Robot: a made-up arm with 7 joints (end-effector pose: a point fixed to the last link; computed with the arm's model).
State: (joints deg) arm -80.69 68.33 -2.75 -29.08 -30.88 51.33 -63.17
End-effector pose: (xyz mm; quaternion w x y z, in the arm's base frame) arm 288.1 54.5 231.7 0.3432 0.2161 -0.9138 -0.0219
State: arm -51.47 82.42 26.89 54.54 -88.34 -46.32 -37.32
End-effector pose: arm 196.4 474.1 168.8 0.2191 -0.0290 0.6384 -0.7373
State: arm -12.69 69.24 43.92 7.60 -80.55 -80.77 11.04
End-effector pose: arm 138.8 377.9 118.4 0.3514 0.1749 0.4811 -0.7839
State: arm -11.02 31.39 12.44 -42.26 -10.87 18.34 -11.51
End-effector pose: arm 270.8 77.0 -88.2 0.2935 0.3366 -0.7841 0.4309
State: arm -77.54 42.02 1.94 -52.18 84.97 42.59 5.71
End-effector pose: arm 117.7 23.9 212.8 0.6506 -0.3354 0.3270 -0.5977
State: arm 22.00 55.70 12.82 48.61 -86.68 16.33 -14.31
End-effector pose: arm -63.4 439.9 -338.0 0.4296 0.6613 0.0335 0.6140
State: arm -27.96 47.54 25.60 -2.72 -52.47 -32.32 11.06
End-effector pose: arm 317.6 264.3 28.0 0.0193 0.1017 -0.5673 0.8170
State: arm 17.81 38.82 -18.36 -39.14 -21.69 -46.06 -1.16
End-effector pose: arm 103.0 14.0 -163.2 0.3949 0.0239 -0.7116 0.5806
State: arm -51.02 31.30 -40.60 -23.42 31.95 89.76 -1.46
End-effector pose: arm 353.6 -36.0 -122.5 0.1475 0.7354 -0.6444 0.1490
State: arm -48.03 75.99 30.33 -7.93 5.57 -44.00 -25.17
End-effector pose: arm 224.3 160.7 242.0 0.3937 -0.1816 0.9000 -0.0460
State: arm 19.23 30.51 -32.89 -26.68 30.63 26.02 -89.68
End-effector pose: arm 28.5 -12.9 -322.0 0.8176 0.0522 -0.4368 -0.3714
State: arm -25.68 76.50 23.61 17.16 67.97 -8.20 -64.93
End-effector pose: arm 310.6 349.8 73.2 0.1422 0.7815 -0.4402 -0.4186
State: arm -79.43 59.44 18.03 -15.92 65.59 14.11 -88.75
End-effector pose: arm 219.7 137.7 288.4 0.0353 -0.7265 0.6858 -0.0255
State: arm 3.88 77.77 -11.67 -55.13 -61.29 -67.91 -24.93
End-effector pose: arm 126.1 70.8 -15.6 0.3877 -0.3503 -0.7356 0.4311
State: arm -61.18 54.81 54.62 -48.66 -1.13 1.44 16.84
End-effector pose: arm 53.0 139.9 247.5 0.5879 -0.0036 0.5277 -0.6132
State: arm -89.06 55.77 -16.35 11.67 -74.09 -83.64 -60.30
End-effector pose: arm 315.1 110.3 236.7 0.3150 0.4390 0.7876 -0.2962
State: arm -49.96 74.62 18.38 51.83 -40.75 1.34 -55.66
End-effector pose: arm 319.4 440.8 61.8 0.3668 0.3598 -0.7036 0.4908
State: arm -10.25 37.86 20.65 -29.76 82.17 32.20 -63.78
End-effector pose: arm 236.9 183.3 -66.3 0.1271 0.8374 -0.5177 -0.1208
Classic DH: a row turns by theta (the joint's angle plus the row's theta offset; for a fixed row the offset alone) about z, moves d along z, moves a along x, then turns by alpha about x. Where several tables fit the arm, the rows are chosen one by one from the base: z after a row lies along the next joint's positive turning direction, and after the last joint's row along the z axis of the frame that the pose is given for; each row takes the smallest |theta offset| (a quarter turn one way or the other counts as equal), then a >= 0, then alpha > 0; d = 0 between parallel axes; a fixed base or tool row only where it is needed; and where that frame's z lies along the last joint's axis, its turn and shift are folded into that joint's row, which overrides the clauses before.
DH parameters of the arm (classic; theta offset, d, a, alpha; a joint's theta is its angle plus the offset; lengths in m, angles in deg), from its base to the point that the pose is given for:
base (fixed): -4.07 0.0329 -0.0192 -74.51
joint 1: -75.12 -0.0181 -0.0119 -90
joint 2: 74 0.0032 -0.0206 90
joint 3: 90 -0.2902 0.0269 -90
joint 4: 90 -0.0367 0.0151 90
joint 5: 0 0.2031 0.0033 -90
joint 6: -90 0.0291 0.0843 90
joint 7: 0.01 -0.0034 0.0257 90
tool (fixed): 104.33 0.0175 0 0

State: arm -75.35 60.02 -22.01 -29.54 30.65 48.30 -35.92
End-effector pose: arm 328.4 19.2 173.9 0.0743 -0.5155 0.8441 -0.1275
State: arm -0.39 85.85 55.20 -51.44 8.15 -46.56 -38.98
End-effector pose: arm 134.0 46.3 102.3 0.3406 -0.0013 0.8561 0.3887
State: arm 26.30 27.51 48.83 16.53 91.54 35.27 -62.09
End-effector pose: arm -82.5 388.6 -243.9 0.4033 0.8424 0.1171 -0.3376
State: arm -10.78 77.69 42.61 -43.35 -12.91 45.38 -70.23
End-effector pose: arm 227.6 174.9 119.7 0.3667 0.4775 -0.7940 -0.0843
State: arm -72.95 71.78 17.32 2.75 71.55 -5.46 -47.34
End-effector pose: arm 272.6 207.2 305.6 0.2988 -0.7613 0.5713 0.0695
